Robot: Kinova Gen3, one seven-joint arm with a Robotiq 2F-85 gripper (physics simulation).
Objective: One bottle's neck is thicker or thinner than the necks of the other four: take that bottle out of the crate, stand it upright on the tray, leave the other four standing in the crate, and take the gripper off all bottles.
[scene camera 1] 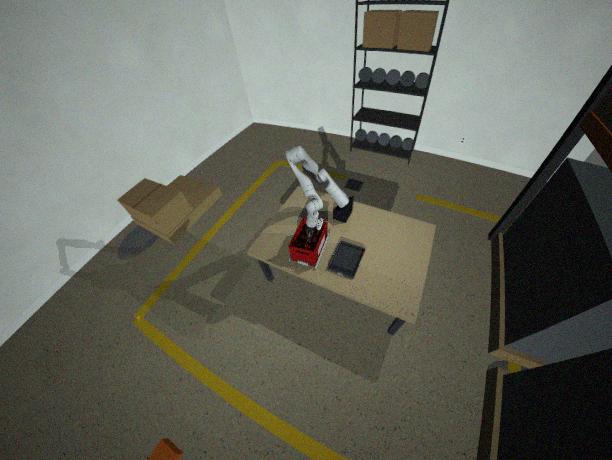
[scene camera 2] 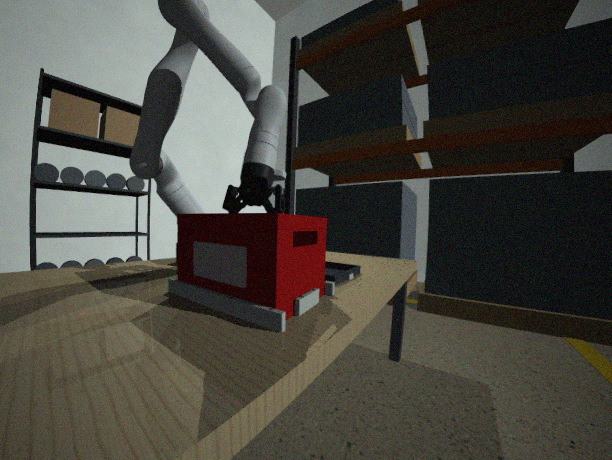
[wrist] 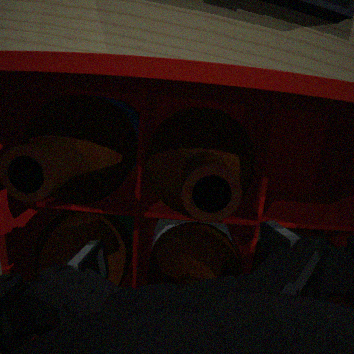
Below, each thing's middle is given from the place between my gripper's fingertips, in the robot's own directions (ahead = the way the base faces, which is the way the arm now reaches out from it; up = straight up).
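Scene:
I see that my gripper is 13 cm above the dark tray [scene camera 1: 346,259], and that it is also 28 cm to the right of the tray and 1 cm past it.

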